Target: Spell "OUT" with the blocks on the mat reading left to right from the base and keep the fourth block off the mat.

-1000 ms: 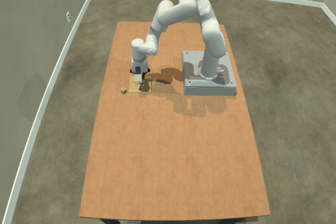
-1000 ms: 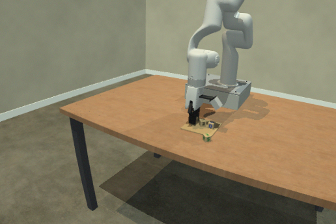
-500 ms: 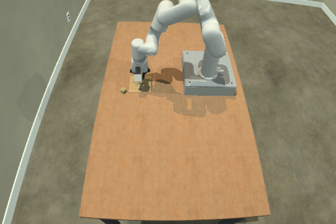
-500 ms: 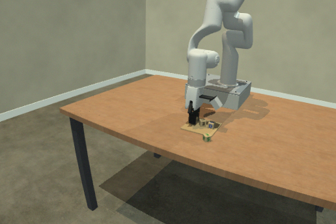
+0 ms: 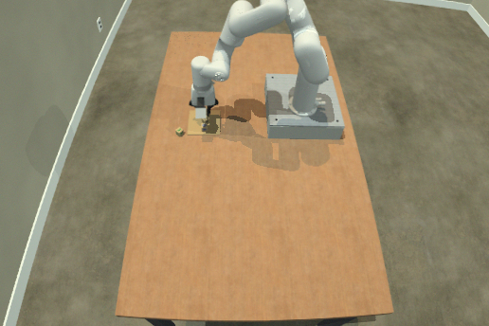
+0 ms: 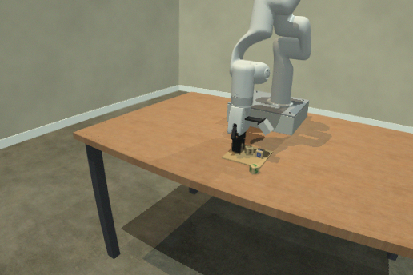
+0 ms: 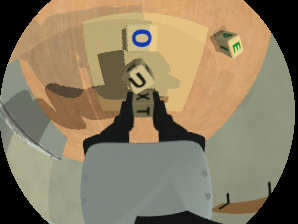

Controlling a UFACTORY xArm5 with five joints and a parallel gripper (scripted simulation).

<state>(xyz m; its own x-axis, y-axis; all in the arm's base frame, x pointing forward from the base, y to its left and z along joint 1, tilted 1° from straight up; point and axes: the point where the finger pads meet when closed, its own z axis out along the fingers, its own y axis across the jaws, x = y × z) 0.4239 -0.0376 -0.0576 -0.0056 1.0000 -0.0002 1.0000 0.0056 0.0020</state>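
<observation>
The U block is 4 cm to the left of my hand and 1 cm below it. Also, from my hand: tan mat: 4 cm to the left, 3 cm below.
</observation>
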